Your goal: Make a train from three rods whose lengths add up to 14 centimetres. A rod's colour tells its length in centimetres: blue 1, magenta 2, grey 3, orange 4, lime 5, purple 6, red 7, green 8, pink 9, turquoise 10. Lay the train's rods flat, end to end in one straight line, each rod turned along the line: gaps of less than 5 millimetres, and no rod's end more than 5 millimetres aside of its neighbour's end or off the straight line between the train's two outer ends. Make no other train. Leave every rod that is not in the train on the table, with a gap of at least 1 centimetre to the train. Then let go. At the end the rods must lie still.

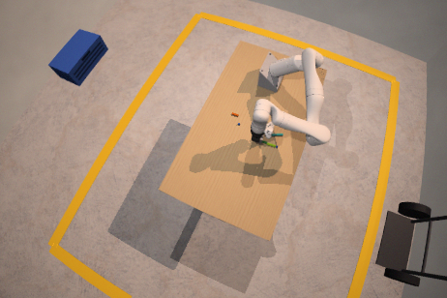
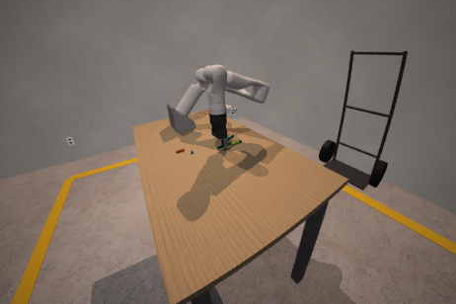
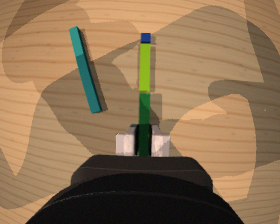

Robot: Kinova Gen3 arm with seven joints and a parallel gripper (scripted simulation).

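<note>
Now: hand 7 cm to the right of the lime rod and 3 cm above it. The rest, counted from my hand: green rod: 1 cm below; orange rod: 11 cm behind, 19 cm to the right, 3 cm below; turquoise rod: 7 cm behind, 7 cm to the left, 3 cm below.
</note>
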